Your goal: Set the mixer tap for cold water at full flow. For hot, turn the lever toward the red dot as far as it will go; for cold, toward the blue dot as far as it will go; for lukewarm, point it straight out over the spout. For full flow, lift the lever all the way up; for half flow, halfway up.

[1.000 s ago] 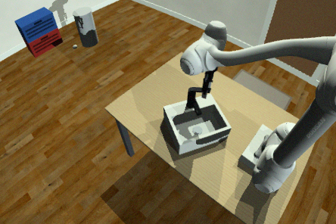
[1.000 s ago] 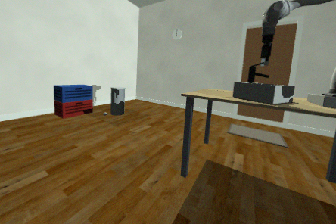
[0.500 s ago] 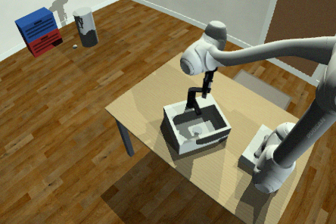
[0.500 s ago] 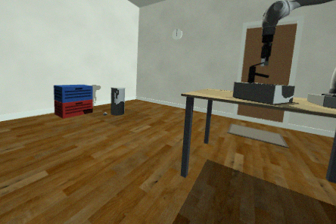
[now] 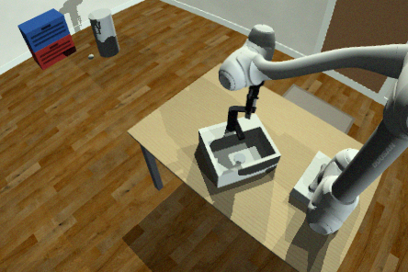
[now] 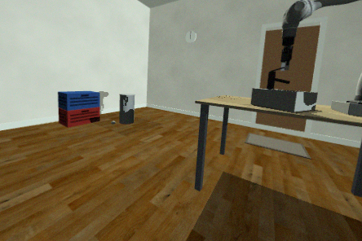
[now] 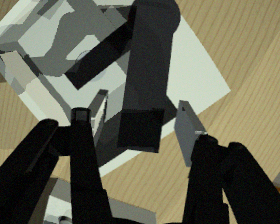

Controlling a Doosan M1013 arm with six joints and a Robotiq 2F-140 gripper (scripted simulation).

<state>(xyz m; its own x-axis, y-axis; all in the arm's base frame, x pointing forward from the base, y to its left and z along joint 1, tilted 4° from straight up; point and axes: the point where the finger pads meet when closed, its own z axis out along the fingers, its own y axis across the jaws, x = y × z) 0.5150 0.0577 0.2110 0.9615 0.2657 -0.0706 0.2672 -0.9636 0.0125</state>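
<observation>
The lever is 3 cm ahead of my hand, 2 cm below it and 1 cm to the left of it. The rest, counted from my hand: white sink basin 27 cm below, 8 cm to the left, 2 cm behind.
</observation>
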